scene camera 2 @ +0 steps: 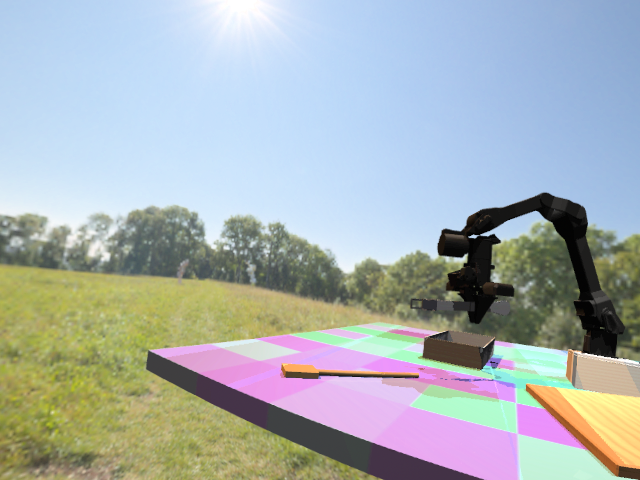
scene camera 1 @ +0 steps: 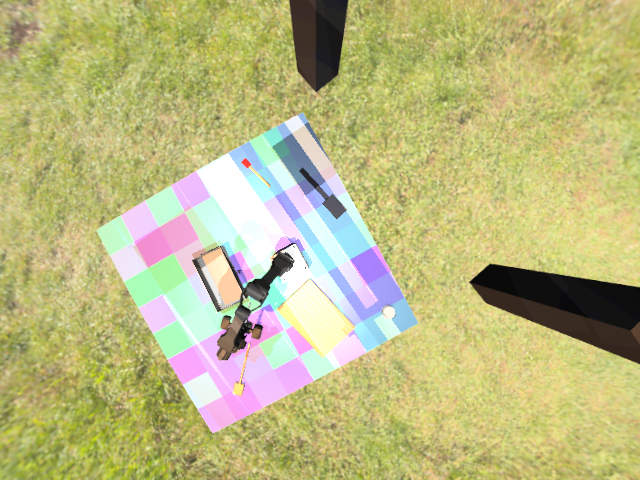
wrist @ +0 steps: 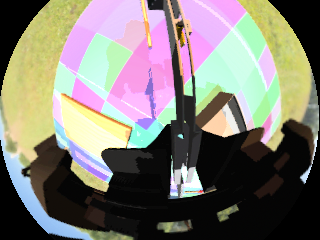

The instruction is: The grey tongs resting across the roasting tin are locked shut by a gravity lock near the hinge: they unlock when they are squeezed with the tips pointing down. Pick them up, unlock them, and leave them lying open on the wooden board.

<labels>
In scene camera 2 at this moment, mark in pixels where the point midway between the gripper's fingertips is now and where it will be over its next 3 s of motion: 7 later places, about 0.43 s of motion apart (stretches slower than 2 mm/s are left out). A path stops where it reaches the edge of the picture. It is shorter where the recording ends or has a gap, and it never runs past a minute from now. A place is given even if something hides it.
My gripper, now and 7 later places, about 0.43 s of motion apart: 474, 323; 482, 325; 500, 329; 534, 335; 579, 343; 616, 350; 622, 359; 622, 367
</labels>
